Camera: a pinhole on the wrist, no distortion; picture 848 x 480 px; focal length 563.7 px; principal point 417.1 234.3 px. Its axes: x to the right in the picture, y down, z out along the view. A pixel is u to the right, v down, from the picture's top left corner.
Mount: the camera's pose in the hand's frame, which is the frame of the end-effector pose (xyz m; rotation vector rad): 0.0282 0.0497 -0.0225 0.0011 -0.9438 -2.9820
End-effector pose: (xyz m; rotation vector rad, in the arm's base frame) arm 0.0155 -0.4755 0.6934 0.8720 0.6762 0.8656
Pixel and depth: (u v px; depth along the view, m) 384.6 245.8 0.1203
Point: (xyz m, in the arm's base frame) 0.0519 -0.4318 0.8262
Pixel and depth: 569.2 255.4 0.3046
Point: 0.0970 -0.5308 0.9998
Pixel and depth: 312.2 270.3 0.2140
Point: 0.1175 -0.4178 0.9002
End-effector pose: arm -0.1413 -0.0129 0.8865 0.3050 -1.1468 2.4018
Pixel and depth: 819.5 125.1 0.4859
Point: -0.0579 -0.5825 0.6932
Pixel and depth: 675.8 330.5 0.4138
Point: -0.1108 -0.4655 0.8945
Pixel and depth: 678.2 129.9 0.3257
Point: -0.1721 -0.3703 0.7778
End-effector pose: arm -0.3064 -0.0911 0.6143 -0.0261 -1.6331 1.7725
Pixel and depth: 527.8 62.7 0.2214
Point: -0.4603 -0.1901 0.4276
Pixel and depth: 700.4 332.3 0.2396
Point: -0.4023 -0.2998 0.4799
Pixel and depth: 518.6 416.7 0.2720
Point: -0.4717 -0.3103 0.5380
